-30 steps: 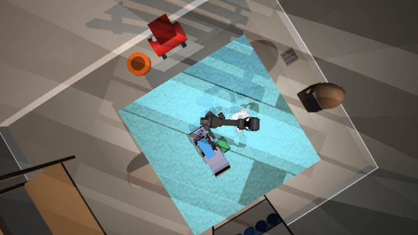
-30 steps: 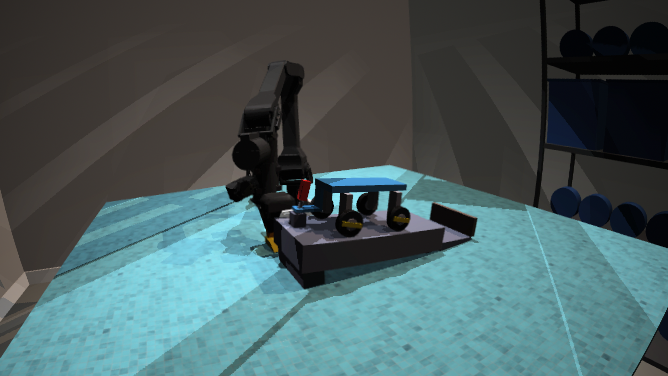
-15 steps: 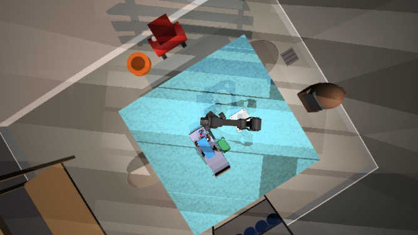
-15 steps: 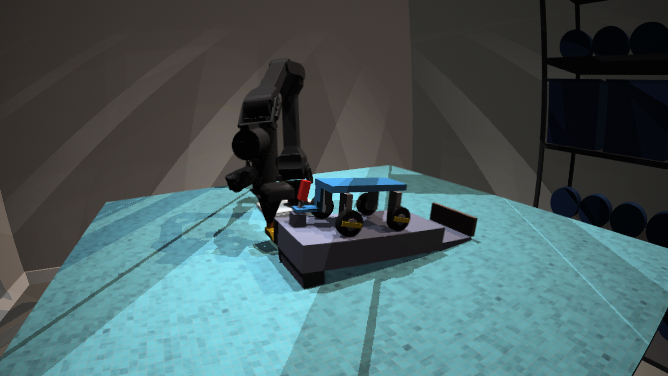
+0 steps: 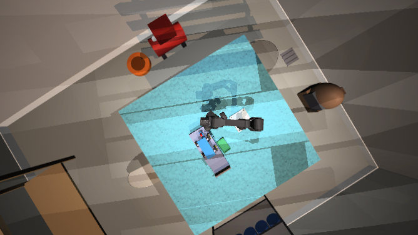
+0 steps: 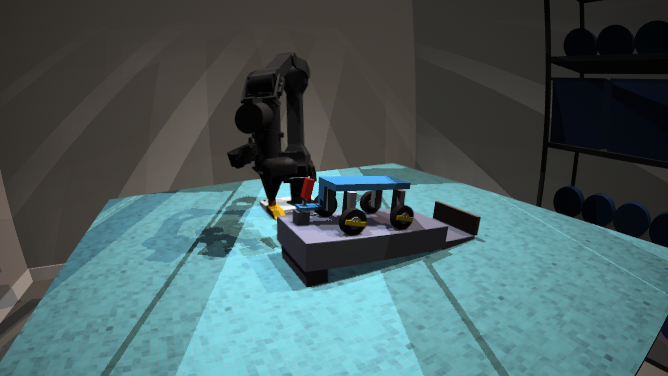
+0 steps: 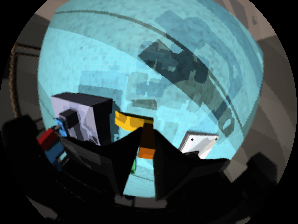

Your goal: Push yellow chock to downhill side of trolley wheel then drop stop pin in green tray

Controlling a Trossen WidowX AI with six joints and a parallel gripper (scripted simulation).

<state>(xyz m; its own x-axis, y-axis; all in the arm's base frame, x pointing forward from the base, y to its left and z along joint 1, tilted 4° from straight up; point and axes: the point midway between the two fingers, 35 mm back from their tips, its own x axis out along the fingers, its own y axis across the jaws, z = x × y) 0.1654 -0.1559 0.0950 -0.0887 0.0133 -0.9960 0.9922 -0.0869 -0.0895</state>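
The red-headed stop pin is 140 mm ahead of my gripper tip, 10 mm to the left of it and 30 mm above it. From my gripper tip the other things lie so: blue-topped trolley (180 mm ahead, 110 mm to the left, 10 mm above); yellow chock (20 mm ahead, 10 mm below); grey ramp (180 mm ahead, 120 mm to the left, 50 mm below).
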